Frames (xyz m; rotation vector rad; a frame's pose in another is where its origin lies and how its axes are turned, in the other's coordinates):
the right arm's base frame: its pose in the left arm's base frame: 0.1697 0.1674 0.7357 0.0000 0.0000 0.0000
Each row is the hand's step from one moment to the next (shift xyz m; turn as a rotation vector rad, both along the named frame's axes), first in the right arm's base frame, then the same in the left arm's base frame.
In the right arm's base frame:
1: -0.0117 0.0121 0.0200 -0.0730 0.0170 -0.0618
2: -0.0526 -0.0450 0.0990 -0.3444 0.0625 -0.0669
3: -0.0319 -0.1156 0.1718 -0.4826 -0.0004 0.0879
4: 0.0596 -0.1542 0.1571 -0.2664 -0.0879 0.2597
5: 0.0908 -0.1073 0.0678 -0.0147 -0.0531 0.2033
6: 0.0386 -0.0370 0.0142 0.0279 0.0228 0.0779
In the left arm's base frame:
1: -0.0117 0.0121 0.0200 -0.0730 0.0170 -0.0618
2: -0.0526 -0.0450 0.0990 -0.3444 0.0625 -0.0669
3: -0.0319 -0.1156 0.1718 -0.4826 -0.0004 0.0879
4: 0.0596 -0.1542 0.1571 -0.2664 -0.0879 0.2597
5: 0.0908 -0.1073 0.0678 -0.0147 -0.0531 0.2033
6: 0.0386 -0.0370 0.0142 0.0279 0.0228 0.0779

